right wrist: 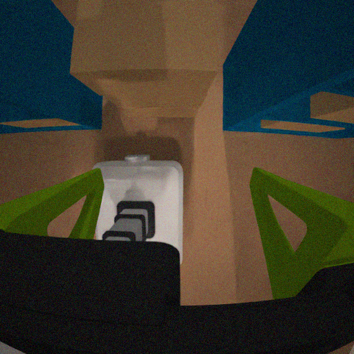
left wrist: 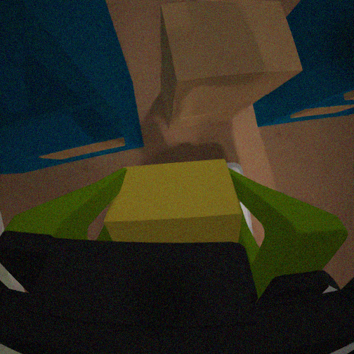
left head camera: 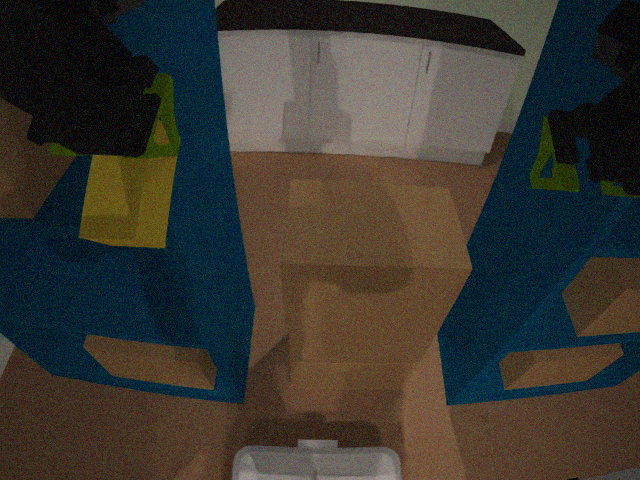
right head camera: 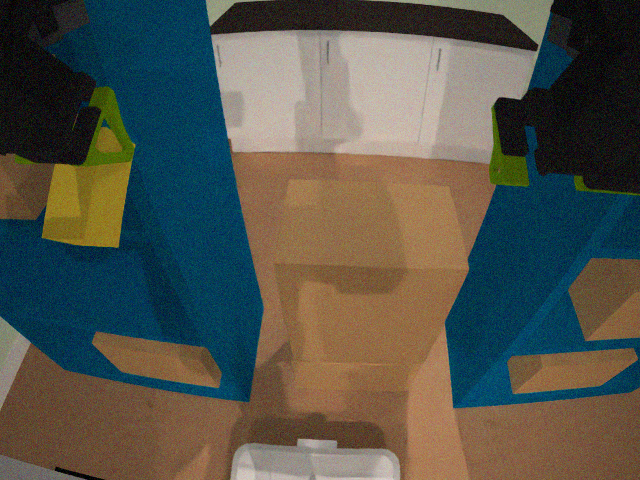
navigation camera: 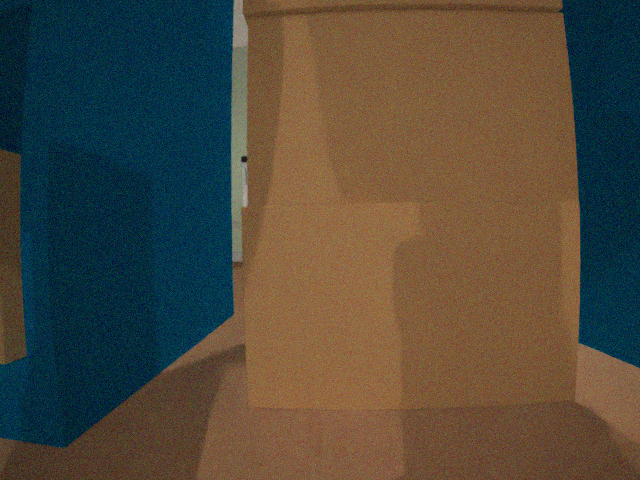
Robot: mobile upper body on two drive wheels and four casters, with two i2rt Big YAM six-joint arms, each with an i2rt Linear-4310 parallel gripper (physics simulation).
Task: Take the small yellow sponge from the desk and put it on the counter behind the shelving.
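Frame: origin at the left arm's base, x ahead, y left, z up, level; millimetres.
Seen in the pictures: left gripper, fingertip midpoint: (left head camera: 150, 148) (right head camera: 110, 154); right gripper, fingertip midpoint: (left head camera: 568, 185) (right head camera: 535, 180).
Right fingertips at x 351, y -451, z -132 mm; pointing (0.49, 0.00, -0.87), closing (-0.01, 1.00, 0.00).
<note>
A point is followed by its place in that frame.
The yellow sponge (left head camera: 129, 206) @(x 283, y -49, z -117 mm) (right head camera: 85, 206) @(x 284, y -54, z -115 mm) (left wrist: 175, 192) is between the green fingers of my left gripper (left head camera: 116, 156) (right head camera: 74, 164) (left wrist: 175, 176), which is shut on it. The sponge hangs below the fingertips, in front of the left blue shelving (left head camera: 211, 258) @(x 674, y 55, z -667 mm) (right head camera: 222, 258) @(x 749, y 54, z -760 mm) (navigation camera: 129, 258) @(x 637, y 56, z -1207 mm). My right gripper (left head camera: 589, 187) @(x 351, y -451, z -132 mm) (right head camera: 555, 181) @(x 351, y -451, z -132 mm) (right wrist: 176, 176) is open with nothing between its fingers, by the right blue shelving (left head camera: 475, 320) @(x 701, y -760, z -1012 mm) (right head camera: 480, 320) @(x 708, y -760, z -1012 mm) (navigation camera: 610, 206) @(x 711, y -761, z -1133 mm). The counter (left head camera: 361, 18) @(x 2231, y -431, z -500 mm) (right head camera: 372, 18) @(x 2207, y -441, z -500 mm), dark-topped over white cabinets, stands beyond the gap between the shelving units. The desk does not show.
Stacked cardboard boxes (left head camera: 361, 222) @(x 745, y -311, z -600 mm) (right head camera: 361, 222) @(x 745, y -323, z -600 mm) (left wrist: 225, 45) (right wrist: 145, 40) (navigation camera: 439, 129) @(x 616, y -386, z -1043 mm) stand in the gap, close ahead, filling most of its width. A narrow slit shows left of them in the navigation camera. My white base (left head camera: 315, 462) @(x 270, y -218, z -1150 mm) (right head camera: 315, 462) @(x 269, y -224, z -1150 mm) (right wrist: 140, 185) is near the boxes.
</note>
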